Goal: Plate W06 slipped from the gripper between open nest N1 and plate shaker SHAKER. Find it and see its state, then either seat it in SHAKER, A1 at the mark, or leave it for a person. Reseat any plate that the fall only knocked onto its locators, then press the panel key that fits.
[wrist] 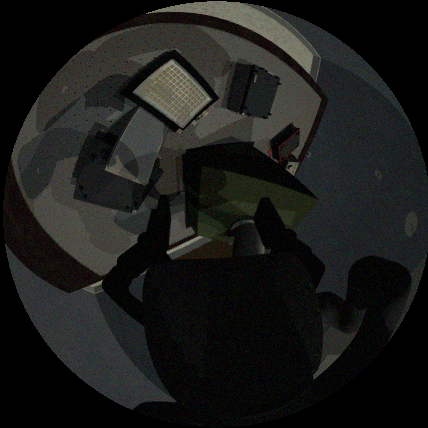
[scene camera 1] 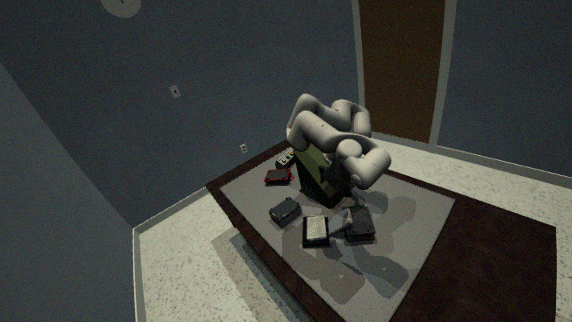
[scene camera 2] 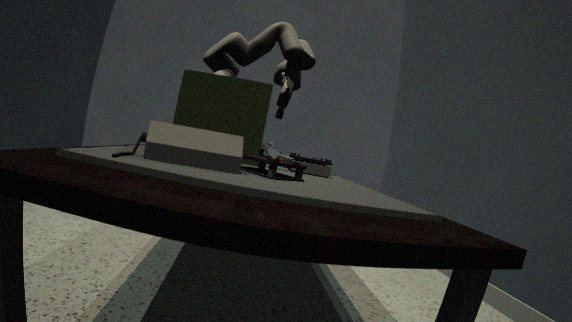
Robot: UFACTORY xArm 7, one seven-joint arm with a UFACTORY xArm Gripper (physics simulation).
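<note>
A pale plate lies tilted in the gap between the black nest and a dark flat device, with one side up against that device. I cannot read its label or tell whether its wells are intact. Another plate with a pale well grid sits in the black nest; its exact seating is hard to judge. My gripper is open and empty, raised above the table beside the green block. In scene camera 1 the arm largely hides the gripper.
The green block stands under the arm's base. A dark box-like device stands beyond the nest. A red-edged stand and the key panel are near the far corner.
</note>
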